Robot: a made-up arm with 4 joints. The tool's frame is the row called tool. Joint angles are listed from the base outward.
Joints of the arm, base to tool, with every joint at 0 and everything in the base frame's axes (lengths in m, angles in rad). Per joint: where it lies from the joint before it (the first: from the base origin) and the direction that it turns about. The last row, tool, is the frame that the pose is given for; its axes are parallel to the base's.
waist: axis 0 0 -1 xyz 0 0 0.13
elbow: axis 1 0 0 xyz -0.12 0.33 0.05
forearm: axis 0 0 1 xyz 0.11 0.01 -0.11
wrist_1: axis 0 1 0 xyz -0.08 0.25 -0.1
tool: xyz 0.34 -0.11 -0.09
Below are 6 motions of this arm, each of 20 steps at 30 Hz.
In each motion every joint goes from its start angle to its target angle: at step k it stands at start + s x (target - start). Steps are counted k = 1, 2, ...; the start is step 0. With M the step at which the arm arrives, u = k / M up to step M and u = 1 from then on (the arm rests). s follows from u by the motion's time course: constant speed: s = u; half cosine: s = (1 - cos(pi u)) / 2; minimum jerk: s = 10 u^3 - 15 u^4 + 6 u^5.
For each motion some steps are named. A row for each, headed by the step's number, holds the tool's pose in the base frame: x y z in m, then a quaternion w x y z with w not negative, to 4 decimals.
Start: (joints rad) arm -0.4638 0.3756 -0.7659 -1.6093
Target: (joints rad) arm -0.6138 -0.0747 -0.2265 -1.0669
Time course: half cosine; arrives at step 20
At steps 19, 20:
19: -0.1074 0.4652 0.2171 0.8364 0.0688 -0.5129 0.1804
20: -0.1077 0.4658 0.2160 0.8366 0.0684 -0.5118 0.1829

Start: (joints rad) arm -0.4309 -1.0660 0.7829 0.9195
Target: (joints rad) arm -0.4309 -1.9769 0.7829 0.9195
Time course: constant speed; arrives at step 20
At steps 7, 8, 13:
7: 0.0067 -0.1823 -0.0641 0.5170 -0.7581 0.3807 0.1145
8: 0.0111 -0.1919 -0.0411 0.5048 -0.7696 0.3781 0.0994
13: 0.0265 -0.2253 0.0795 0.4400 -0.8215 0.3619 0.0232

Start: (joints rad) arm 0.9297 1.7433 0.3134 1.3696
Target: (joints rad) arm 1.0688 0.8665 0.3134 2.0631
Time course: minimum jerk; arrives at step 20
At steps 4, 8, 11, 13, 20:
4: 0.6079 0.6469 0.3551 0.7645 0.5942 0.0747 0.2383
8: 0.6073 0.6800 0.2104 0.7790 0.5467 0.2210 0.2130
11: 0.5689 0.6863 0.0670 0.7586 0.5026 0.3757 0.1755
13: 0.5274 0.6783 -0.0089 0.7274 0.4793 0.4684 0.1478
20: 0.4545 0.6574 -0.0885 0.6628 0.4533 0.5865 0.1057

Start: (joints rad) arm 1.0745 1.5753 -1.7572 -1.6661
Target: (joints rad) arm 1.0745 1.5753 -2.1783 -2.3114
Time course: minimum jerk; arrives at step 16
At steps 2, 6, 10, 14, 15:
2: 0.2322 -0.0249 0.1884 0.2493 -0.0724 0.0810 -0.9623
6: 0.2363 -0.0414 0.2288 0.2608 -0.1648 0.1121 -0.9446
10: 0.2750 -0.0796 0.2868 0.2950 -0.3165 0.1608 -0.8871
14: 0.3136 -0.1043 0.3082 0.3223 -0.3965 0.1844 -0.8396
15: 0.3159 -0.1056 0.3090 0.3239 -0.4006 0.1855 -0.8368

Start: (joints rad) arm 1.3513 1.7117 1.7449 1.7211
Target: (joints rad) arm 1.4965 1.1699 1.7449 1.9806
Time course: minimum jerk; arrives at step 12
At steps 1, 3, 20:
1: 0.8443 0.3001 0.0243 0.9916 -0.0862 -0.0027 0.0963
3: 0.8369 0.2842 -0.0136 0.9911 -0.0904 0.0369 0.0903
20: 0.6484 0.1448 -0.2930 0.9149 -0.1015 0.3893 0.0336

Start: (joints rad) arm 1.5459 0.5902 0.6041 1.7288
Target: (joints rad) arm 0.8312 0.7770 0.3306 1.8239
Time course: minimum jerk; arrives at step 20
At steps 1, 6, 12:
1: 0.6179 0.2886 -0.2622 0.7481 0.4200 0.4827 -0.1762
6: 0.5989 0.3651 -0.2460 0.7515 0.4143 0.4966 -0.1306
12: 0.4708 0.5965 -0.1870 0.7392 0.3925 0.5470 0.0191

